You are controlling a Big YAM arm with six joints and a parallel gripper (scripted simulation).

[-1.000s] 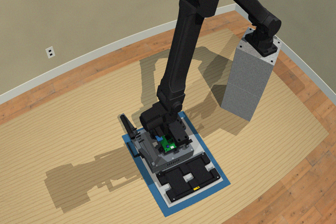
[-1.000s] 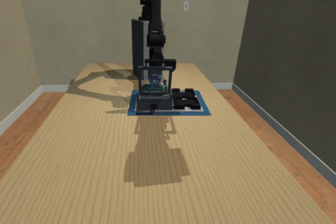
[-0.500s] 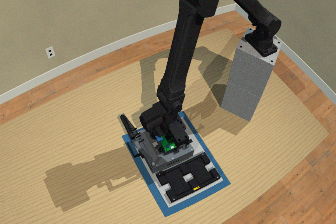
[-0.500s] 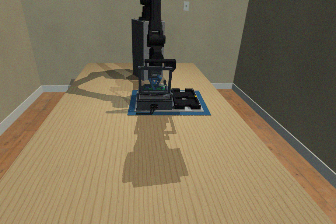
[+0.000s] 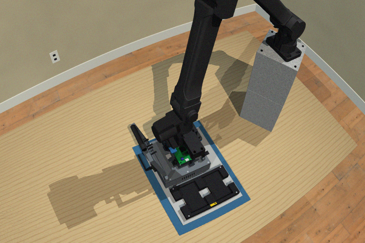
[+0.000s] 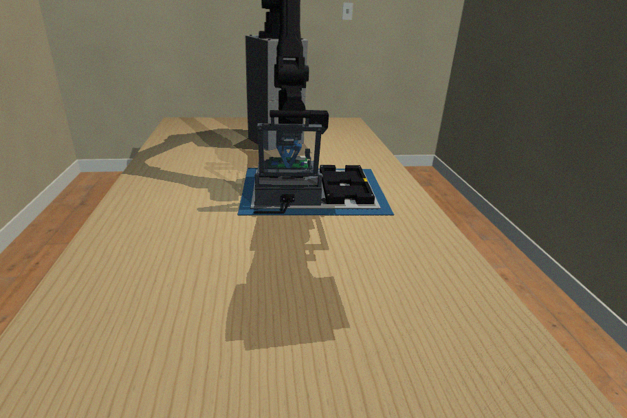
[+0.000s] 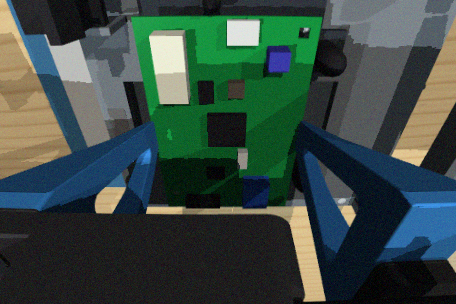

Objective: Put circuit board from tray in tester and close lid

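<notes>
The green circuit board is right at my hand. Round my hand: grey tester: 3 cm to the left, 3 cm ahead, 2 cm above; then black latch hook: 6 cm to the left, 6 cm behind; then lid: 13 cm ahead, 9 cm above, 1 cm to the right.
</notes>
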